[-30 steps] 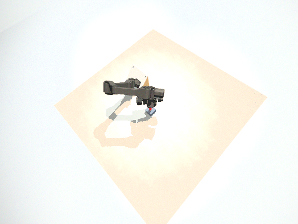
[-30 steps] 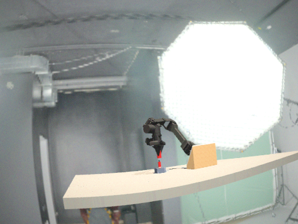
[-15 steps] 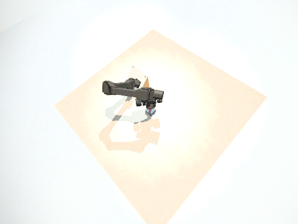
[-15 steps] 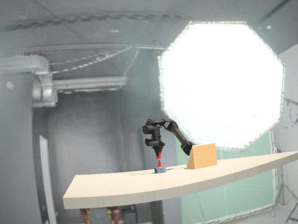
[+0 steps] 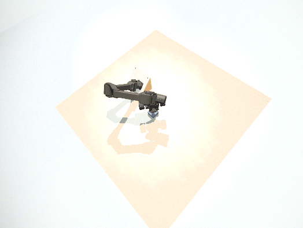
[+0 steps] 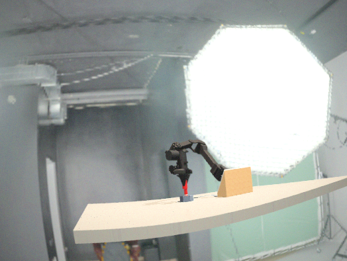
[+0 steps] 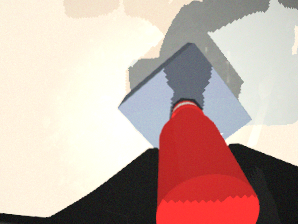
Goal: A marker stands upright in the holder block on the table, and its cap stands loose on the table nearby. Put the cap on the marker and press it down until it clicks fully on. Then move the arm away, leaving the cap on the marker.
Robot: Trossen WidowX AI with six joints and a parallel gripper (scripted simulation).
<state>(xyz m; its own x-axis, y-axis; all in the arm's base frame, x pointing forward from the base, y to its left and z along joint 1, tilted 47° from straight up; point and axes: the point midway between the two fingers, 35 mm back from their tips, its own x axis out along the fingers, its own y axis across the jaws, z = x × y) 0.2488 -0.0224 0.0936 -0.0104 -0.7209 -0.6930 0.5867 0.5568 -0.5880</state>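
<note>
Right now the holder block is 80 mm below my gripper tip. Also, from my gripper tip: red cap (10 mm above).
</note>
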